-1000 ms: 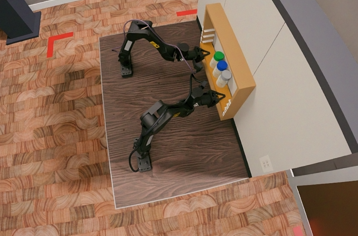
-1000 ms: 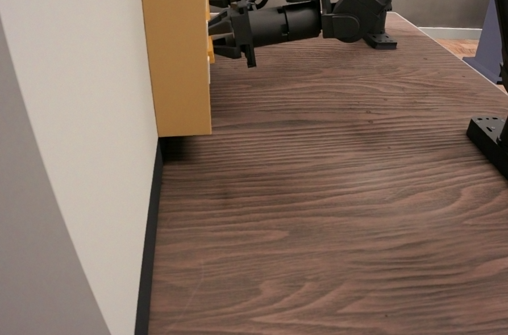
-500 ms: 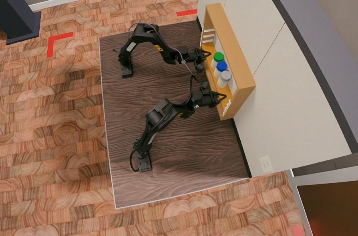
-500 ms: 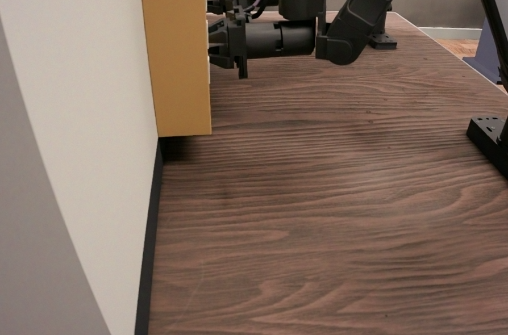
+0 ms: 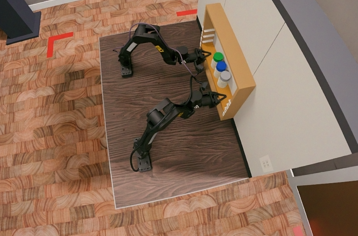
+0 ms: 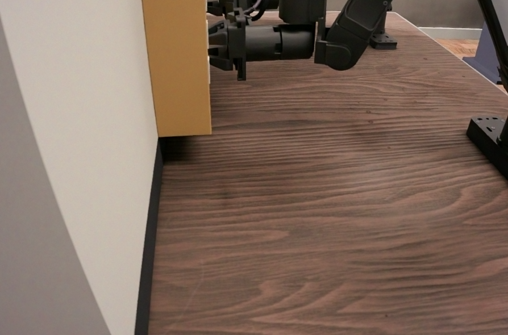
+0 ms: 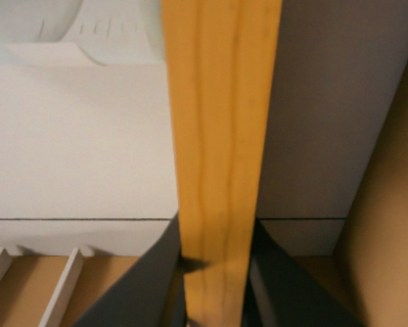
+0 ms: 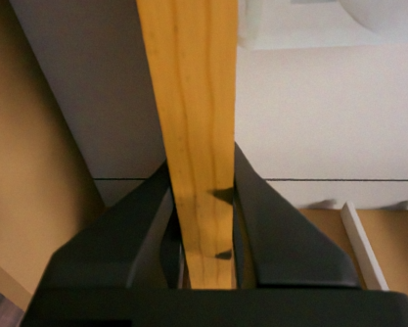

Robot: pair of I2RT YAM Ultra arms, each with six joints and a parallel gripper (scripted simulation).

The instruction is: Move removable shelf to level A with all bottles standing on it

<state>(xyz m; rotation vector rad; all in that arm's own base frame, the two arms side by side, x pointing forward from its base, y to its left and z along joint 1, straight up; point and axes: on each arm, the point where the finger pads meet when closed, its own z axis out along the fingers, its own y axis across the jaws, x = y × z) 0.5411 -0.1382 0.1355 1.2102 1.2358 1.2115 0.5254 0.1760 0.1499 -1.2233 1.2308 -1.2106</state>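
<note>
The green-capped bottle lies 90 mm to the right of my left hand and 60 mm above it. From my left hand the other things lie so: orange wall rack: 150 mm to the right, 110 mm above; blue-capped bottle: 150 mm to the right, 60 mm above; removable shelf: 150 mm to the right.
Right now my right hand is 8 cm to the right of the grey-capped bottle, 6 cm below it and 1 cm short of it. Round my right hand: orange wall rack 15 cm to the left, 11 cm above, 1 cm ahead; then blue-capped bottle 14 cm to the left, 6 cm above, 1 cm ahead; then removable shelf 15 cm to the left, 1 cm ahead.
</note>
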